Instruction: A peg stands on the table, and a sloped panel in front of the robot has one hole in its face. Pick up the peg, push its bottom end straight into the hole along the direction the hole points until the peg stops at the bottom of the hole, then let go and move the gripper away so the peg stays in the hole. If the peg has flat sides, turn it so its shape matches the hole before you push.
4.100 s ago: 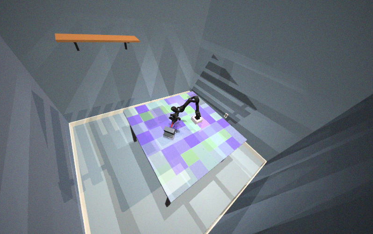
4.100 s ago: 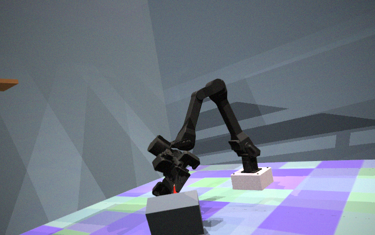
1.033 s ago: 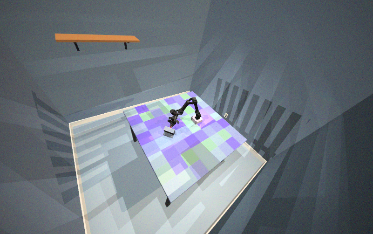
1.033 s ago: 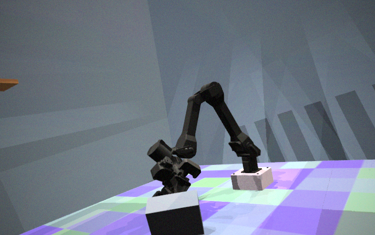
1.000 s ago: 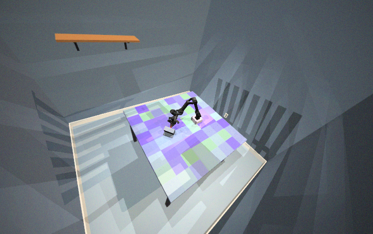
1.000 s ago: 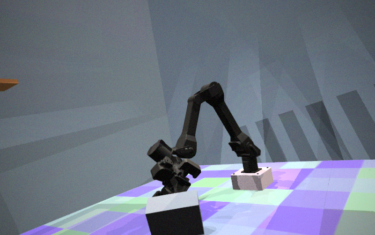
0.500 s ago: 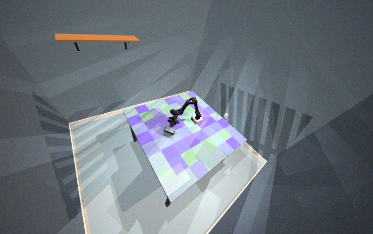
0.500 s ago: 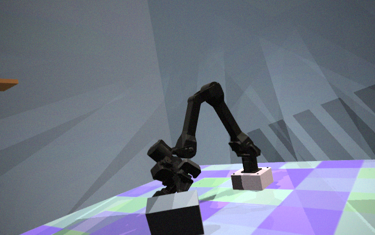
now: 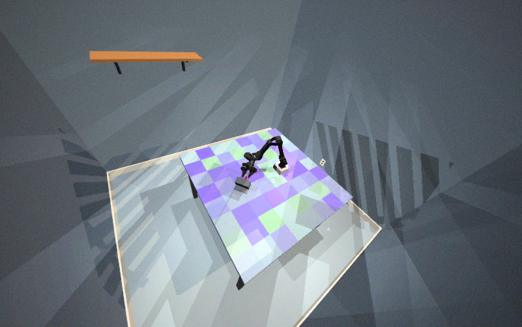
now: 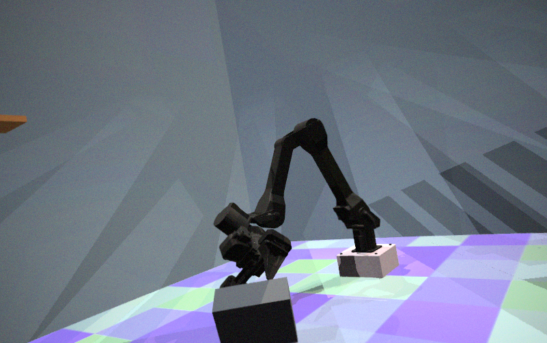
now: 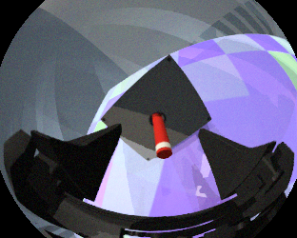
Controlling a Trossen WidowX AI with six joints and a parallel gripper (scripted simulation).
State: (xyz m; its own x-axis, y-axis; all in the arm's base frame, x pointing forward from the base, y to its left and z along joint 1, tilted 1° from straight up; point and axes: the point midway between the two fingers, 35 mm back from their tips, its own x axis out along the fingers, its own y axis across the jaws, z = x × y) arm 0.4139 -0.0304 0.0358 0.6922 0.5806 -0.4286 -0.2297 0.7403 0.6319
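Right now the red peg is 10 mm behind my gripper tip. From my gripper tip the other things lie so: grey sloped panel: 40 mm to the left, 40 mm ahead, 20 mm below.
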